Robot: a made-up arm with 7 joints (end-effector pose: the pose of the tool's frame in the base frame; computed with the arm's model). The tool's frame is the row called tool.
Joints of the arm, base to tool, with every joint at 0 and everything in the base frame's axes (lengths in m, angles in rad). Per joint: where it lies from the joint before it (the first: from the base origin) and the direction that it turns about. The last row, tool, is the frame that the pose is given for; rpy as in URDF.
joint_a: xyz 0 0 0 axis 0.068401 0.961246 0.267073
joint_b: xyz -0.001 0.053 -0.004 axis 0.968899 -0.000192 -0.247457
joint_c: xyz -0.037 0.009 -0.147 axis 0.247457 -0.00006 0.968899
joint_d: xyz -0.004 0 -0.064 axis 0.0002 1 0.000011
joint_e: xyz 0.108 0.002 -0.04 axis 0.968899 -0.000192 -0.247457
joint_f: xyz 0.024 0 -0.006 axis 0.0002 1 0.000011
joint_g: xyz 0.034 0 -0.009 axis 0.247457 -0.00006 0.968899
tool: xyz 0 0 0 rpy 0 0.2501 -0.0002
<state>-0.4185 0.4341 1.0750 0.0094 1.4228 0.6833 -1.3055</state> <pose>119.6 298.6 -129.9 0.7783 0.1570 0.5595 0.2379</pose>
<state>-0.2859 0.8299 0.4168 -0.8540 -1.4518 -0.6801 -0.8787</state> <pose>122.3 170.0 -5.9 0.5260 -0.0128 -0.6807 -0.5097</pose>
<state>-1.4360 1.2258 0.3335 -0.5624 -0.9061 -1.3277 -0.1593</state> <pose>82.9 161.8 146.2 0.0182 -0.1003 0.9604 0.2594</pose>
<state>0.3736 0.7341 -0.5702 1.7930 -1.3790 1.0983 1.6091</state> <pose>-220.8 288.7 -179.9 0.4103 -0.4715 -0.6712 -0.3986</pose>
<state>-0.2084 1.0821 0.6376 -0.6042 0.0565 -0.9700 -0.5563</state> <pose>119.3 185.6 15.6 0.3946 0.7011 -0.5123 -0.3004</pose>
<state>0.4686 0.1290 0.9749 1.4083 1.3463 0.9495 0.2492</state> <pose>-264.7 129.6 -266.6 0.0273 -0.2957 -0.9547 -0.0186</pose>
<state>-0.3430 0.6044 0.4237 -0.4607 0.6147 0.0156 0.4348</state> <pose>182.3 188.5 -67.9 0.6970 0.4868 -0.3861 0.3580</pose>
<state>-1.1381 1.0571 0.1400 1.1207 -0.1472 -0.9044 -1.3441</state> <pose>275.8 310.7 1.1 0.7781 0.5074 -0.1072 -0.3543</pose>
